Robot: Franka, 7 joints.
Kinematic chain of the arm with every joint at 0, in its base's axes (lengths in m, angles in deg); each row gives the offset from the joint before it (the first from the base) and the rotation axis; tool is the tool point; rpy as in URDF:
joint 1: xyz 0 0 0.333 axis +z
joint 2: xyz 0 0 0 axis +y
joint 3: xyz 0 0 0.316 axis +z
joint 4: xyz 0.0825 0 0 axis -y
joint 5: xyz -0.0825 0 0.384 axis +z
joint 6: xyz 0 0 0 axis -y
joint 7: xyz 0.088 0 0 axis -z
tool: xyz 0 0 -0.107 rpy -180 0 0
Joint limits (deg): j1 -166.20..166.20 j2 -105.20..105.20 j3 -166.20..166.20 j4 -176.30..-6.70 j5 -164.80..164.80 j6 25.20..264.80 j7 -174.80..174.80
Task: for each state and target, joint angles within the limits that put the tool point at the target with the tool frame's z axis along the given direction. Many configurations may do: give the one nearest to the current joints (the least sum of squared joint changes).
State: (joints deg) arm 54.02 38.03 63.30 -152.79 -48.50 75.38 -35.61
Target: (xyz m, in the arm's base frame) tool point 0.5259 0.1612 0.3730 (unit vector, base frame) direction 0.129 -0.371 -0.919
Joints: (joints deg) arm 2.47 4.67 16.93 -121.71 -29.42 122.42 -35.61
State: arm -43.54 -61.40 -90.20 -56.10 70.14 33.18 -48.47
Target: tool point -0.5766 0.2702 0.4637 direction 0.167 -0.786 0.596
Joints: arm -75.16 -55.81 -118.86 -82.38 72.28 62.59 -48.47
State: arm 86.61 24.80 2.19 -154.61 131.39 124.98 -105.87
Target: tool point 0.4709 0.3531 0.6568 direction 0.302 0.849 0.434
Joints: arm 60.18 -4.70 -23.86 -104.83 136.51 131.14 -105.87
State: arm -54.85 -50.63 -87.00 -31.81 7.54 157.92 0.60
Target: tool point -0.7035 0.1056 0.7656 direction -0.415 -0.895 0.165
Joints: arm -36.05 -58.56 -84.65 -32.24 9.68 117.44 0.60
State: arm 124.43 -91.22 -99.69 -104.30 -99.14 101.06 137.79
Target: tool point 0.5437 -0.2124 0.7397 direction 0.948 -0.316 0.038
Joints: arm 98.79 -78.88 -54.10 -95.43 -132.72 130.07 137.79
